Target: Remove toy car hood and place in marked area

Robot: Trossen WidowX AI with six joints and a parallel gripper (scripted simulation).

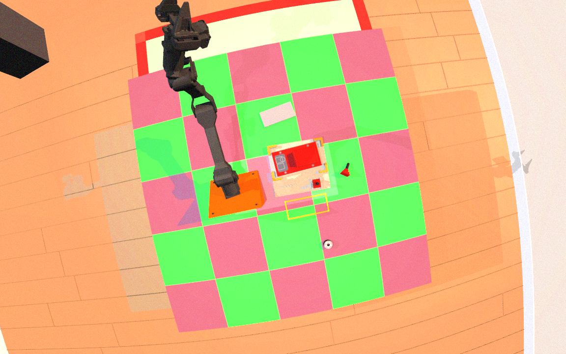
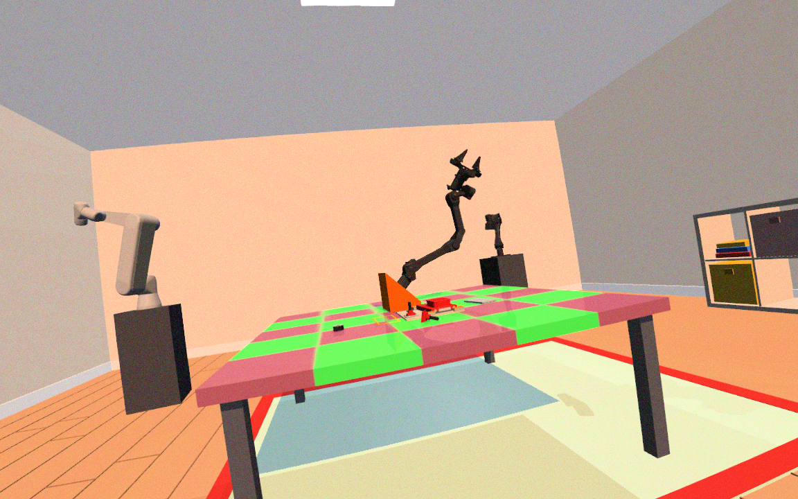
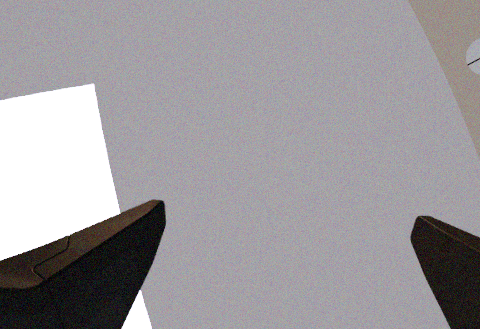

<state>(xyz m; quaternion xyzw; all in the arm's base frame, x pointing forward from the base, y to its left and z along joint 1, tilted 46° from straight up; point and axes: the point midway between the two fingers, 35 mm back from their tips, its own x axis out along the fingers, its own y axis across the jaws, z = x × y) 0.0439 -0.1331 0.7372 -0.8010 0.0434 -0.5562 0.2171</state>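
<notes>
My gripper tip is 680 mm above the red hood, 410 mm to the left of it and 200 mm short of it.
</notes>
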